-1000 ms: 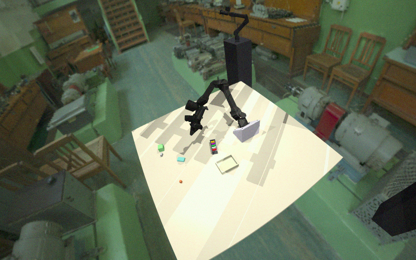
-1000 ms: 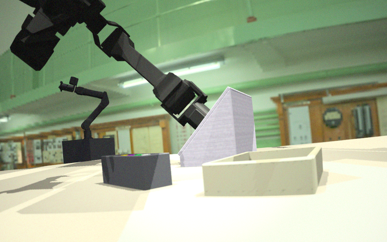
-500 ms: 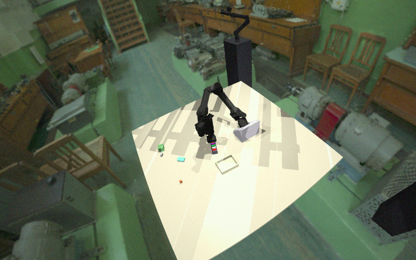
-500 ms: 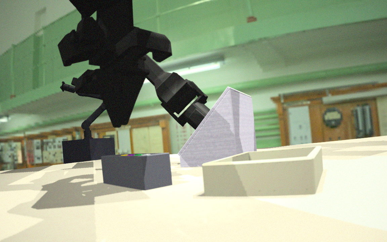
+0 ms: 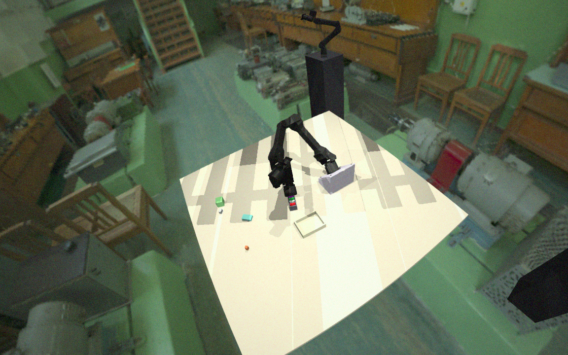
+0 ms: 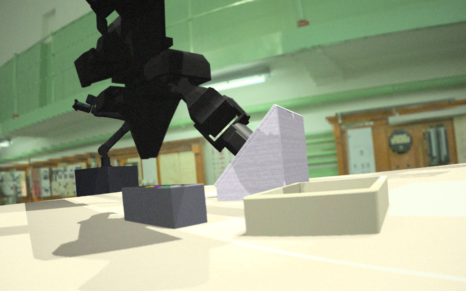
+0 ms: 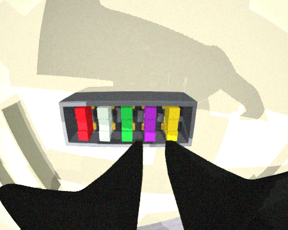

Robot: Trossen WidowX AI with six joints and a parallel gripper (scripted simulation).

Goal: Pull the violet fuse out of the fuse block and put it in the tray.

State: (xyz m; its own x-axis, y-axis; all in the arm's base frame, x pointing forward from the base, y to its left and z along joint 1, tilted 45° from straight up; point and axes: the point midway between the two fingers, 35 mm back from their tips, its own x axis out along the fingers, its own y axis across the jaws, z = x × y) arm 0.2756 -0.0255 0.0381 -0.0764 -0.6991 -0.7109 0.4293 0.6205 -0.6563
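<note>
Now: gripper tip 50 mm above the violet fuse. The rest, counted from my gripper tip: teal block (260 mm ahead, 50 mm to the right, 70 mm below); then grey bit (370 mm ahead, 190 mm to the right, 60 mm below); then beige tray (20 mm ahead, 200 mm to the left, 70 mm below).
</note>
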